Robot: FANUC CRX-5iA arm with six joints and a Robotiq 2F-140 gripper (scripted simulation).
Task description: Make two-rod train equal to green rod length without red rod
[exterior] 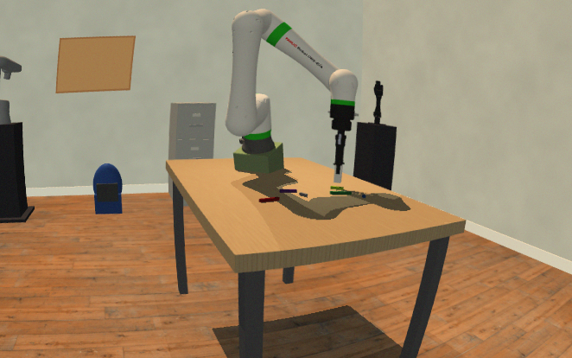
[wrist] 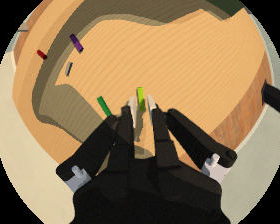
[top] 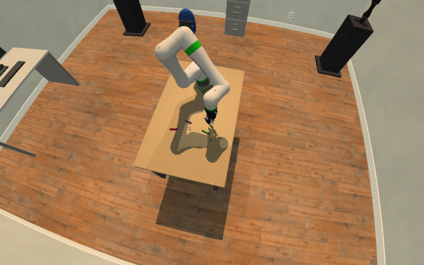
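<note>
The lime rod is 6 cm below my hand. Also, from my hand: tiny blue rod: 14 cm ahead, 3 cm to the left, 6 cm below; then grey rod: 6 cm ahead, 18 cm to the right, 6 cm below; then green rod: 7 cm ahead, 3 cm to the right, 6 cm below.
</note>
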